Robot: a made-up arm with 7 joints. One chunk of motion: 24 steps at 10 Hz.
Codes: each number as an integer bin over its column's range. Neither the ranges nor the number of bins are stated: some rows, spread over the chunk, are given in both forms.
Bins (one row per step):
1: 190 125 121 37 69 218 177
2: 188 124 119 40 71 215 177
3: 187 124 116 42 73 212 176
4: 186 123 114 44 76 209 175
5: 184 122 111 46 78 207 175
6: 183 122 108 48 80 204 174
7: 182 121 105 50 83 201 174
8: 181 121 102 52 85 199 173
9: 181 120 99 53 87 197 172
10: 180 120 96 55 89 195 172
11: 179 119 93 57 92 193 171
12: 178 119 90 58 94 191 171
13: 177 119 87 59 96 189 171
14: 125 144 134 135 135 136 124
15: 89 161 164 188 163 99 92
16: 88 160 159 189 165 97 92
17: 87 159 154 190 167 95 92
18: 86 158 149 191 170 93 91
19: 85 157 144 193 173 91 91
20: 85 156 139 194 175 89 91
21: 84 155 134 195 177 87 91
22: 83 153 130 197 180 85 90
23: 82 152 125 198 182 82 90
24: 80 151 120 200 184 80 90
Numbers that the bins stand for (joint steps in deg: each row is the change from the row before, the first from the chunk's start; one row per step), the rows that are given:
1: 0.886 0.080 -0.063 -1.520 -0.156 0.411 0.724
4: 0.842 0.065 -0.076 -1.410 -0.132 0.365 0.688
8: 0.787 0.049 -0.100 -1.284 -0.100 0.315 0.653
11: 0.765 0.033 -0.118 -1.206 -0.075 0.284 0.618
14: 0.173 0.229 -0.037 0.018 0.076 -0.007 -0.212
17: -0.245 0.347 0.002 0.880 0.189 -0.216 -0.776
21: -0.278 0.316 -0.037 0.959 0.225 -0.256 -0.794
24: -0.322 0.284 -0.065 1.037 0.249 -0.292 -0.812
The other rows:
2: 0.864 0.073 -0.067 -1.473 -0.149 0.396 0.724
3: 0.853 0.073 -0.073 -1.441 -0.142 0.381 0.706
5: 0.820 0.057 -0.082 -1.378 -0.125 0.355 0.688
6: 0.809 0.057 -0.088 -1.347 -0.118 0.340 0.671
7: 0.798 0.049 -0.094 -1.316 -0.107 0.325 0.671
9: 0.787 0.041 -0.106 -1.269 -0.093 0.304 0.635
10: 0.776 0.041 -0.112 -1.237 -0.086 0.294 0.635
12: 0.755 0.033 -0.124 -1.190 -0.068 0.274 0.618
13: 0.744 0.033 -0.129 -1.175 -0.061 0.264 0.618
15: -0.223 0.363 0.022 0.849 0.175 -0.195 -0.776
16: -0.234 0.355 0.012 0.865 0.182 -0.205 -0.776
18: -0.256 0.339 -0.008 0.896 0.200 -0.226 -0.794
19: -0.267 0.331 -0.018 0.927 0.211 -0.236 -0.794
20: -0.267 0.324 -0.027 0.943 0.218 -0.246 -0.794
22: -0.289 0.300 -0.045 0.990 0.235 -0.267 -0.812
23: -0.300 0.292 -0.055 1.006 0.242 -0.282 -0.812

